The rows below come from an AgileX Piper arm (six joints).
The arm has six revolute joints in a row. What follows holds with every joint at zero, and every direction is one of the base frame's. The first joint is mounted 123.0 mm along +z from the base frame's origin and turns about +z. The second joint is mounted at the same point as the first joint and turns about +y. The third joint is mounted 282.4 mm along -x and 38.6 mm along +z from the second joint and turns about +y. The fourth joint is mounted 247.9 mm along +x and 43.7 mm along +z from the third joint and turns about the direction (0.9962, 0, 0.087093). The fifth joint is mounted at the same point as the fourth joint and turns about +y. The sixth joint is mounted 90.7 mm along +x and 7.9 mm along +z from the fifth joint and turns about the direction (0.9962, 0, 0.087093). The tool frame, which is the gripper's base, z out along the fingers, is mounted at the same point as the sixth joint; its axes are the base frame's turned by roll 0.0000, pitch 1.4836 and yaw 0.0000 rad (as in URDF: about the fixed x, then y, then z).
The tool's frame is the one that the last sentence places.
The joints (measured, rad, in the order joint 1, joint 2, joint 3, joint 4, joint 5, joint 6), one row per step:
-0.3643 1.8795 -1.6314 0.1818 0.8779 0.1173
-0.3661 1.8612 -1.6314 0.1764 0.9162 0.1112
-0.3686 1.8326 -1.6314 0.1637 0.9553 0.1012
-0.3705 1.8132 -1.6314 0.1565 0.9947 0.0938
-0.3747 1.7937 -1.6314 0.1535 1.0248 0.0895
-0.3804 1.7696 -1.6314 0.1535 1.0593 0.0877
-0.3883 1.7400 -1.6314 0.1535 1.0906 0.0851
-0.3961 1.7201 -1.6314 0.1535 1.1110 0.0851
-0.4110 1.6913 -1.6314 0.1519 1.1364 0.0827
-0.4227 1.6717 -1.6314 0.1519 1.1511 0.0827
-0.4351 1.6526 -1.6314 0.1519 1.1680 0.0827
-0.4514 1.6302 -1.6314 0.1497 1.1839 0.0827
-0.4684 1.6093 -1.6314 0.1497 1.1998 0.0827
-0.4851 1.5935 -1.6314 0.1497 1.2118 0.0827
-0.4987 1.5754 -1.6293 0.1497 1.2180 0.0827
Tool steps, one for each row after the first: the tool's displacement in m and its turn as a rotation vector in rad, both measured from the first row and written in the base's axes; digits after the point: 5 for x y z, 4 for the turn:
-0.00588 0.00146 0.00586 -0.0003 0.0199 0.0110
-0.01394 0.00286 0.01573 -0.0127 0.0340 0.0252
-0.02049 0.00434 0.02179 -0.0153 0.0548 0.0368
-0.02671 0.00498 0.02824 -0.0160 0.0655 0.0413
-0.03432 0.00588 0.03623 -0.0127 0.0746 0.0427
-0.04321 0.00645 0.04627 -0.0132 0.0759 0.0418
-0.04961 0.00607 0.05291 -0.0128 0.0762 0.0372
-0.05929 0.00428 0.06245 -0.0166 0.0737 0.0281
-0.06599 0.00274 0.06891 -0.0185 0.0692 0.0185
-0.07294 0.00119 0.07499 -0.0193 0.0672 0.0086
-0.08125 -0.00126 0.08211 -0.0238 0.0623 -0.0057
-0.08938 -0.00362 0.08859 -0.0259 0.0580 -0.0205
-0.09614 -0.00637 0.09339 -0.0274 0.0547 -0.0355
-0.10269 -0.00793 0.09851 -0.0317 0.0462 -0.0484

